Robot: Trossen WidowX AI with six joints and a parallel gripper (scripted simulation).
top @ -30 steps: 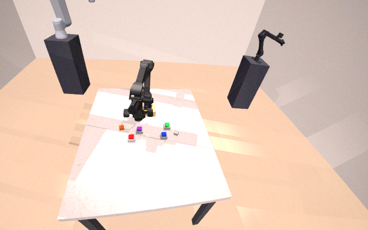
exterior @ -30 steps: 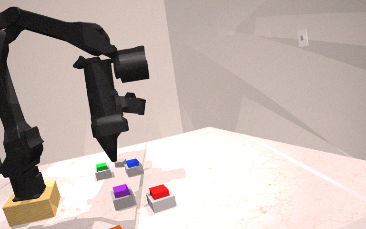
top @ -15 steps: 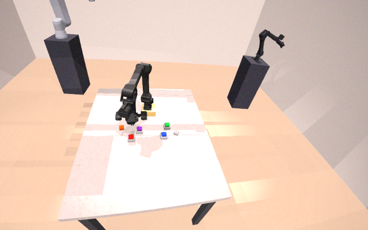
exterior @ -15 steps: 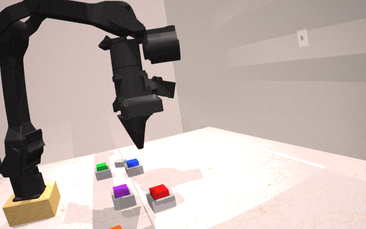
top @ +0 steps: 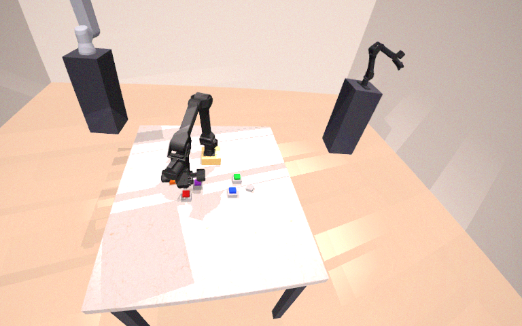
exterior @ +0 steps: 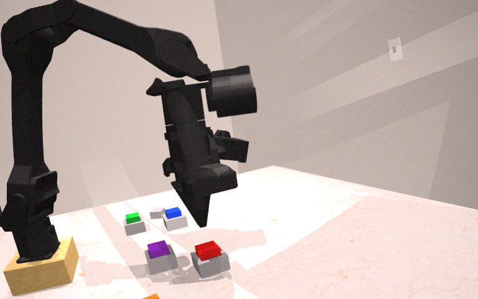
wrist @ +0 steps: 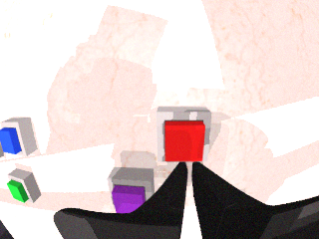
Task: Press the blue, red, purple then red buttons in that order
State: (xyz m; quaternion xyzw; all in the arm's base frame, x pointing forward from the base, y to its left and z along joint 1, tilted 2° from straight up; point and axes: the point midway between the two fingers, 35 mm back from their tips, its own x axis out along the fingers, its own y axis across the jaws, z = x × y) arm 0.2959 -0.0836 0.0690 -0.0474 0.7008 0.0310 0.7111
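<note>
Right now the red button is 40 mm below my gripper tip. Also, from my gripper tip: orange block: 100 mm behind, 80 mm to the right, 60 mm below; then purple button: 80 mm behind, 50 mm to the left, 40 mm below; then blue button: 220 mm to the left, 40 mm below, 30 mm behind.
</note>
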